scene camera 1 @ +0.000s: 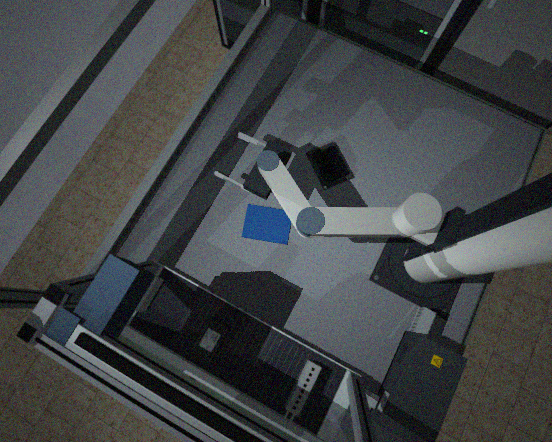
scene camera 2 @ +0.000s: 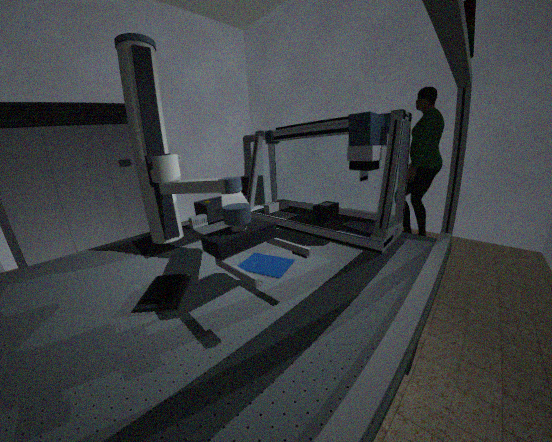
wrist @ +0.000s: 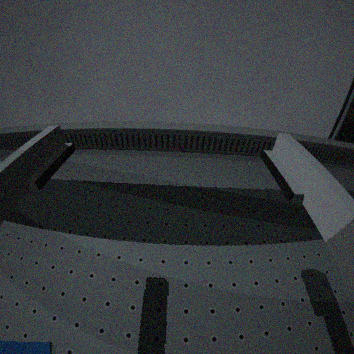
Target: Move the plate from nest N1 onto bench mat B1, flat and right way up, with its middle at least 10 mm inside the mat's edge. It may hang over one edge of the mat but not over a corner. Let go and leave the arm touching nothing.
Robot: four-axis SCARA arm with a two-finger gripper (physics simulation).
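Places are measured from the arm's base along level axes (x right, y down, z ahead), in centimetres.
Pixels of known places: gripper, fingertip midpoint: (scene camera 1: 227,153) (scene camera 2: 286,266) (wrist: 165,137); arm's base at its link origin: (scene camera 1: 422,262) (scene camera 2: 169,241).
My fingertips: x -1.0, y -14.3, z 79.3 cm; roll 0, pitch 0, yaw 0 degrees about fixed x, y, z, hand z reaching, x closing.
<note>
For each thing: its top centre in the pictures, then the offset to it from my fingertips. "spot": a spot on its surface instead. Level surfaces: height alone.
- blue bench mat B1 at its surface level: dy +12.8 cm
- Nest N1 at a spot on its surface: (scene camera 1: 340,182) spot: dz -39.4, dx +13.9, dy +12.0 cm
- very dark plate at its top centre: (scene camera 2: 163,285) (scene camera 1: 329,163) dz -32.5, dx +18.2, dy +10.4 cm
- dark box with a yellow label, surface spot: (scene camera 1: 425,375) spot: dz -89.8, dx -34.5, dy +1.6 cm
The blue bench mat B1 (scene camera 1: 266,224) (scene camera 2: 266,265) lies on the bench; its corner shows in the wrist view (wrist: 25,347). Nest N1 (scene camera 1: 340,182) is a low black square holder up and right of the mat in scene camera 1. A very dark plate (scene camera 1: 330,164) (scene camera 2: 164,291) appears to lie flat in it, but plate and nest are hard to tell apart. My gripper (scene camera 1: 229,154) (scene camera 2: 283,268) (wrist: 165,137) is open and empty, raised over the bench. In scene camera 1 it is above and left of the mat, apart from the nest, with its fingers pointing up-left.
A gantry machine (scene camera 1: 310,345) (scene camera 2: 320,233) stands along the bench side beyond the mat. The arm's column (scene camera 1: 480,250) (scene camera 2: 145,115) stands at the opposite end. A dark box with a yellow label (scene camera 1: 425,375) is near the column. A person (scene camera 2: 427,135) stands behind the gantry.
</note>
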